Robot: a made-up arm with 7 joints. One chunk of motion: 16 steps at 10 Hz.
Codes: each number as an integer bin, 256 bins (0 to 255) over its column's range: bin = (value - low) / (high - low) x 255, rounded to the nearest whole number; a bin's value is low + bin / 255 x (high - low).
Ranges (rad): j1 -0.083..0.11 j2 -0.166..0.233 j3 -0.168..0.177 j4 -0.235..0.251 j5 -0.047..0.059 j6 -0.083..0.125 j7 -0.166..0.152
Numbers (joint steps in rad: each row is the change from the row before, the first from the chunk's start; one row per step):
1: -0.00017 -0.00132 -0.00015 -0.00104 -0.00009 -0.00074 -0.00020
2: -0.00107 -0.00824 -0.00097 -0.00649 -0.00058 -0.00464 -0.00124
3: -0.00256 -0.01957 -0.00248 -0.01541 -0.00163 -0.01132 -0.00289
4: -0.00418 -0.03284 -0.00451 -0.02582 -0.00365 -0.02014 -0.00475
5: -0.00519 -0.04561 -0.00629 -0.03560 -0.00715 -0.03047 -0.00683
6: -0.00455 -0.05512 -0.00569 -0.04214 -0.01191 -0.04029 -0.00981
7: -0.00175 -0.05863 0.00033 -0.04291 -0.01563 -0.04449 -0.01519
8: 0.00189 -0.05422 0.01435 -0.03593 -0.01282 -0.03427 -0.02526
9: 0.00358 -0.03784 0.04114 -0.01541 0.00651 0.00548 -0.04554
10: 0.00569 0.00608 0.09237 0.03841 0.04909 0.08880 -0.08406
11: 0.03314 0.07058 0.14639 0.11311 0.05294 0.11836 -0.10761
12: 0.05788 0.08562 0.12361 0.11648 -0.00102 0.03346 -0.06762
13: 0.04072 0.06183 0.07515 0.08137 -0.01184 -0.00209 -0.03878
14: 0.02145 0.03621 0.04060 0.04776 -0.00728 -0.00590 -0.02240
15: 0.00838 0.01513 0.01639 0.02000 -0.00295 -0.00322 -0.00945
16: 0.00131 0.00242 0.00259 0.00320 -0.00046 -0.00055 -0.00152
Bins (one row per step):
1: 109 105 124 123 113 101 133
2: 108 101 123 120 112 96 132
3: 106 94 122 115 109 88 131
4: 104 85 121 110 104 77 129
5: 103 77 120 105 96 64 128
6: 104 71 120 101 84 52 125
7: 107 69 124 101 75 47 121
8: 112 71 135 104 82 60 113
9: 114 82 155 115 129 108 97
10: 117 110 192 143 231 211 66
11: 153 151 232 183 240 247 47
12: 186 161 216 184 111 143 79
13: 163 146 180 166 85 99 102
14: 138 129 154 148 96 95 115
15: 121 116 136 134 106 98 126
16: 111 108 126 125 112 101 132

